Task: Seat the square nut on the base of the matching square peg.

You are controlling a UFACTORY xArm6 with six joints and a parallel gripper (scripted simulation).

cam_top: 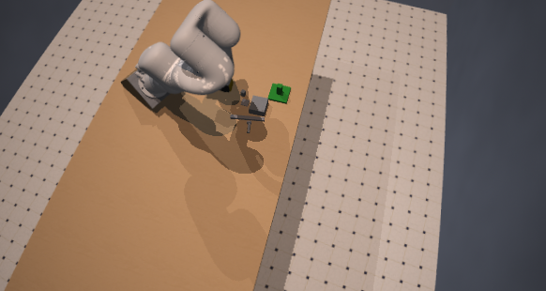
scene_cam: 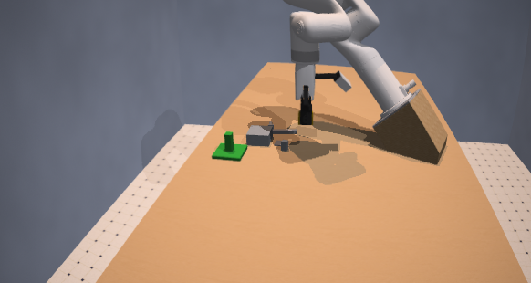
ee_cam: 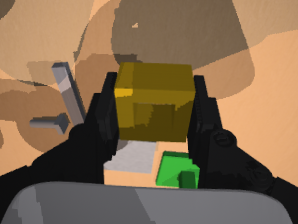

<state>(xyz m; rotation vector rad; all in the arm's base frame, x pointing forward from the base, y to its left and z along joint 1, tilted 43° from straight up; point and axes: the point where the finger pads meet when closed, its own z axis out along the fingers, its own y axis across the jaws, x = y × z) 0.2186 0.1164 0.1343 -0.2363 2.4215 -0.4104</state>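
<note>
Now: hand 60 mm short of the small grey cube, 20 mm to the right of it and 80 mm above it. Also, from my hand: grey block: 130 mm ahead, 20 mm to the right, 80 mm below; then thin grey bar: 100 mm ahead, 80 mm to the right, 90 mm below.
</note>
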